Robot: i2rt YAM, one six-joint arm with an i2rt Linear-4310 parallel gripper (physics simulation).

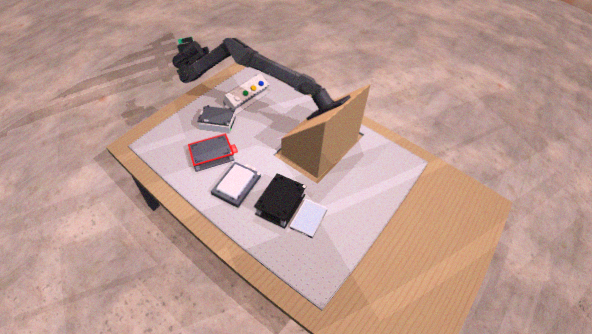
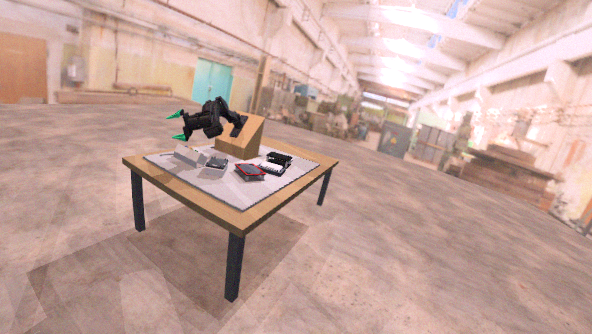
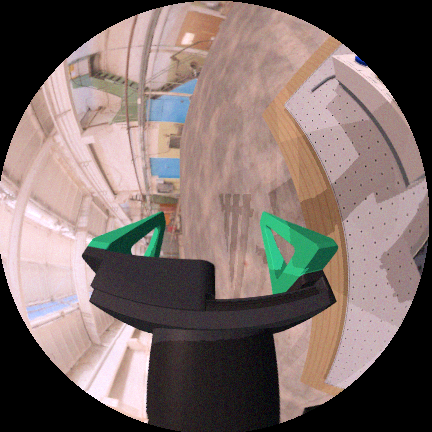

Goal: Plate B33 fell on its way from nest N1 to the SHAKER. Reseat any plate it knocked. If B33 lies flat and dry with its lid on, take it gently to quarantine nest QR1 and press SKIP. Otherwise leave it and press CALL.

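Frame: origin at the arm's base, x ahead, y left, z up, level; metres.
Seen in the pictures: gripper, fingertip midpoint: (image 2: 169,127) (image 3: 212,216); arm's base at its link origin: (image 1: 328,109) (image 2: 239,126).
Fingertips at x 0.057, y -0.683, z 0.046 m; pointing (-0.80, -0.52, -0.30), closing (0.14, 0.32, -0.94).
Offsets run from my fingertips to a thing's top centre. "*": to the spot under its first point. Level surfaces: height alone.
My gripper (image 1: 181,55) (image 2: 170,127) (image 3: 212,216) is open and empty, high beyond the table's edge near the button panel. A pale, thin plate @(0.282 m ahead, 0.837 m left, 0.222 m down) (image 1: 309,218) lies flat on the mat, beside the black raised nest (image 1: 280,197) (image 2: 279,160). A white-topped plate @(0.327 m ahead, 0.538 m left, 0.200 m down) (image 1: 236,181) (image 2: 271,167) sits in a dark nest. A red-rimmed nest with a side tab @(0.276 m ahead, 0.355 m left, 0.192 m down) (image 1: 211,150) (image 2: 250,171) and a grey boxy device with a dark top @(* 0.138 m ahead, 0.257 m left, 0.183 m down) (image 1: 216,117) (image 2: 217,162) stand nearby. The button panel @(0.080 m back, 0.236 m left, 0.154 m down) (image 1: 247,91) (image 2: 189,155) (image 3: 372,90) has white, green, yellow and blue buttons. Labels, lid and any wetness are unreadable.
A tall wooden wedge (image 1: 325,135) (image 2: 242,145) stands beside the arm's base. The perforated grey mat @(0.238 m down) (image 1: 380,165) (image 2: 240,197) (image 3: 370,150) lies on the wooden table @(0.251 m down) (image 1: 425,240). The arm reaches above the panel's side of the table.
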